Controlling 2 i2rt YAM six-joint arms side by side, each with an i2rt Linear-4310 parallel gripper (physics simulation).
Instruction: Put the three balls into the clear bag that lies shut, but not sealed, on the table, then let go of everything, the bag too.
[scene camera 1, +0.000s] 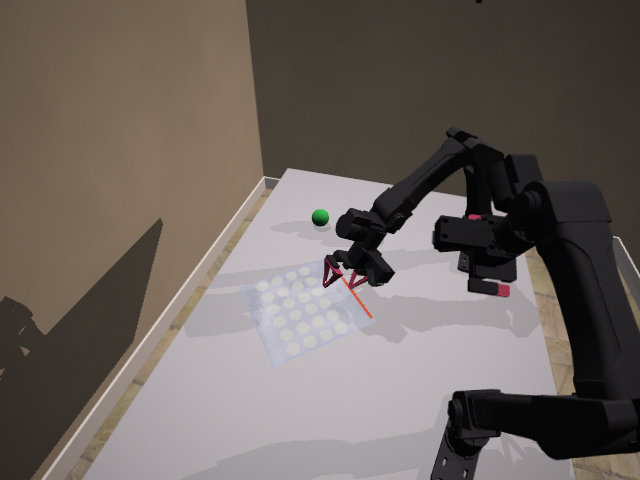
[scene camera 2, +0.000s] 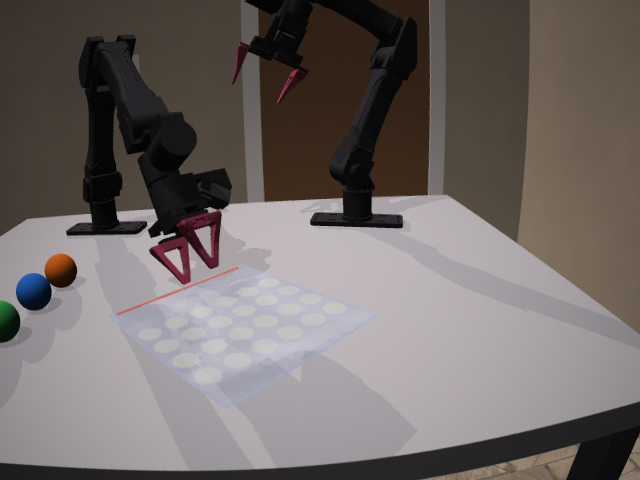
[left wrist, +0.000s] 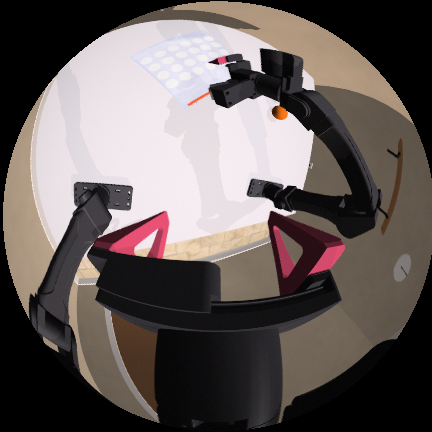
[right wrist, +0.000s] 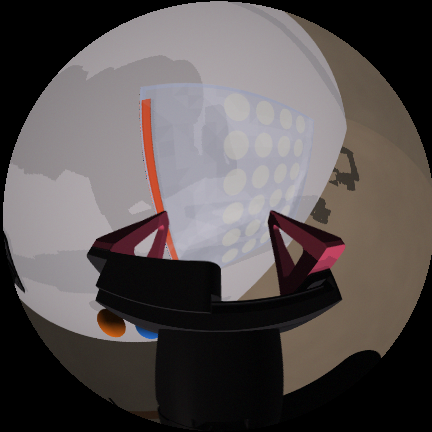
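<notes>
The clear bag (scene camera 1: 302, 315) (scene camera 2: 255, 333) (right wrist: 200, 150) lies flat, with pale dots and an orange strip (scene camera 1: 357, 298) (scene camera 2: 178, 290) (right wrist: 147, 145) along one edge. My right gripper (scene camera 1: 337, 287) (scene camera 2: 200, 274) (right wrist: 217, 215) is open and empty, fingertips low by that strip; I cannot tell whether they touch the bag. My left gripper (scene camera 2: 256, 92) (left wrist: 217, 216) is open and empty, high above the table. In scene camera 2 the green ball (scene camera 1: 320, 217) (scene camera 2: 6, 321), blue ball (scene camera 2: 33, 291) and orange ball (scene camera 2: 61, 270) (left wrist: 280, 113) (right wrist: 111, 323) rest on the table left of the bag. The right arm hides blue and orange in scene camera 1.
The white table (scene camera 1: 361, 382) (scene camera 2: 465, 361) carries both arm bases (scene camera 2: 356, 221) (scene camera 2: 105, 228) at its far side in scene camera 2. The right arm (scene camera 1: 413, 180) reaches over the table toward the bag. A wall (scene camera 1: 129, 129) stands beyond the table's left edge in scene camera 1.
</notes>
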